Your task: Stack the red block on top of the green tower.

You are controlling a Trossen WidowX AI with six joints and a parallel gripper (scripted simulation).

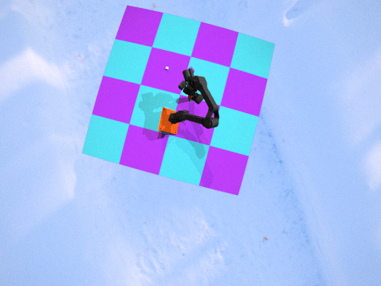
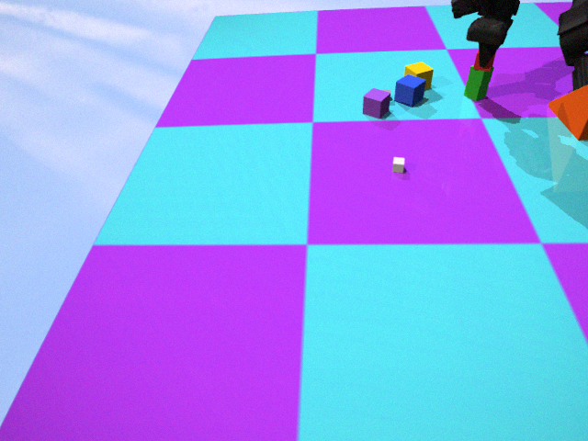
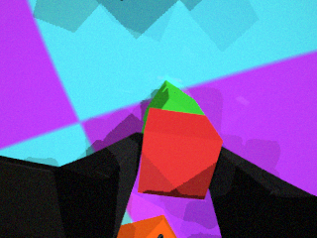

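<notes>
My gripper tip is 10 mm below the red block. Round my gripper tip: blue cube: 140 mm ahead, 50 mm below, 20 mm to the left; purple cube: 210 mm ahead, 70 mm to the left, 50 mm below; yellow cube: 120 mm ahead, 50 mm below, 40 mm to the right.
</notes>
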